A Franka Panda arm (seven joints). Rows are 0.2 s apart.
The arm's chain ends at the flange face. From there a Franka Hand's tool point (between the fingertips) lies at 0.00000 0.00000 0.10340 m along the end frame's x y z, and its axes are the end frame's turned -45 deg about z.
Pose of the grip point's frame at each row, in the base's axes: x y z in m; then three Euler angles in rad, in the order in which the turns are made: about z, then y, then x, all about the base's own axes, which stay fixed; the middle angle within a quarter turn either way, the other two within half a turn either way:
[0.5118 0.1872 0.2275 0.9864 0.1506 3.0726]
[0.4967 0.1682 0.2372 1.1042 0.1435 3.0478]
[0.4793 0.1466 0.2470 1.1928 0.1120 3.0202]
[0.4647 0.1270 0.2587 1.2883 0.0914 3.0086]
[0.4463 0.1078 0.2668 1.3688 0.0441 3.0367]
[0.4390 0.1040 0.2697 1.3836 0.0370 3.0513]
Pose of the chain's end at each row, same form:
[0.4963 0.1942 0.3295 1.7718 0.1506 3.0726]
[0.4819 0.1778 0.3391 1.8896 0.1435 3.0478]
[0.4677 0.1590 0.3490 1.9782 0.1120 3.0202]
[0.4553 0.1407 0.3608 2.0737 0.0914 3.0086]
[0.4417 0.1186 0.3695 2.1542 0.0441 3.0367]
[0.4352 0.1133 0.3726 2.1690 0.0370 3.0513]

